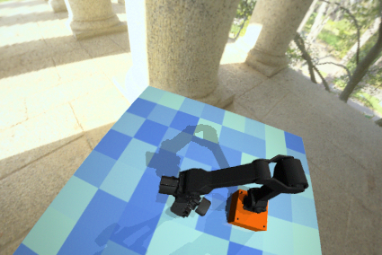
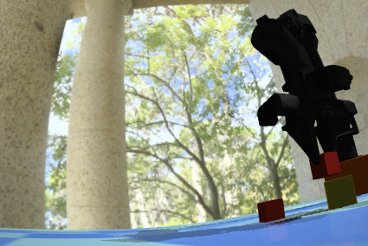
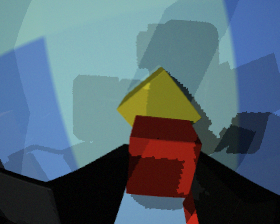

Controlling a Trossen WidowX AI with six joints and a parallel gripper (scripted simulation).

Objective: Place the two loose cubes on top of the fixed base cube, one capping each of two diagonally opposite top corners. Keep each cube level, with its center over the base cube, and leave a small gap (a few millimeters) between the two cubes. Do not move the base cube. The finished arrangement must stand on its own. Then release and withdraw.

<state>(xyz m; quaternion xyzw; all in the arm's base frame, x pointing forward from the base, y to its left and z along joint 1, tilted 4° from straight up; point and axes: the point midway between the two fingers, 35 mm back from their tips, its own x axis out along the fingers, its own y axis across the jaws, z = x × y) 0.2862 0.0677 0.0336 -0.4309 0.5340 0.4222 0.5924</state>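
Now: gripper tip 50 mm above the yellow base cube and 10 mm to the right of it.
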